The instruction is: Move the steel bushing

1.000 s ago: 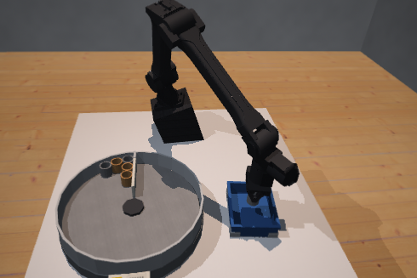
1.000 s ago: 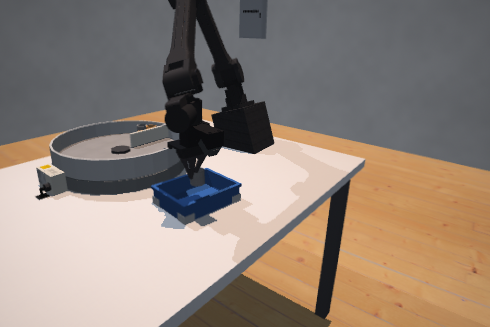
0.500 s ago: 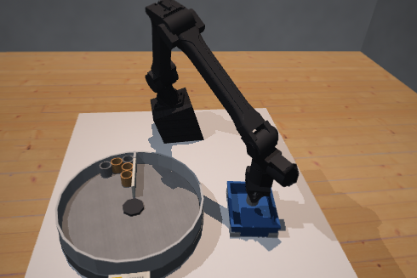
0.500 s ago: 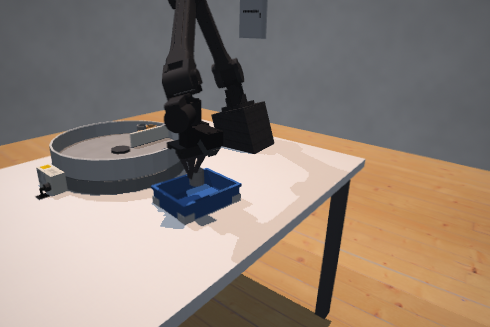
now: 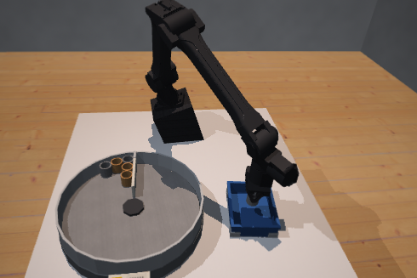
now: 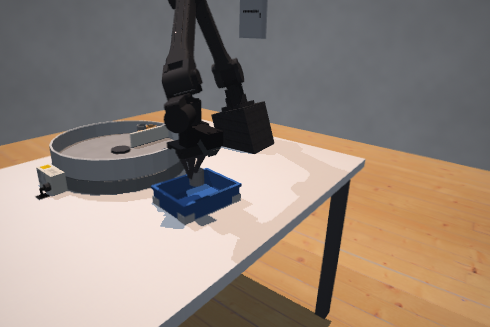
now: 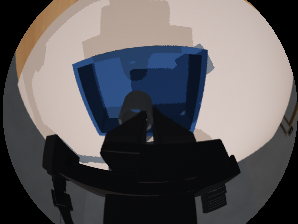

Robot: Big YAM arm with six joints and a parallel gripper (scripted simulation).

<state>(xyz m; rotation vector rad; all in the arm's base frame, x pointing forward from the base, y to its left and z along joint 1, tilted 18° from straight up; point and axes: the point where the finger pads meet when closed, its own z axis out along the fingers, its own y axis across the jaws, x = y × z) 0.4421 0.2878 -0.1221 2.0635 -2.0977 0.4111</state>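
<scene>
My hand is 20 mm past the blue crate and 60 mm above it. Round my hand: grey round turntable: 40 mm ahead, 370 mm to the right, 30 mm below.
</scene>
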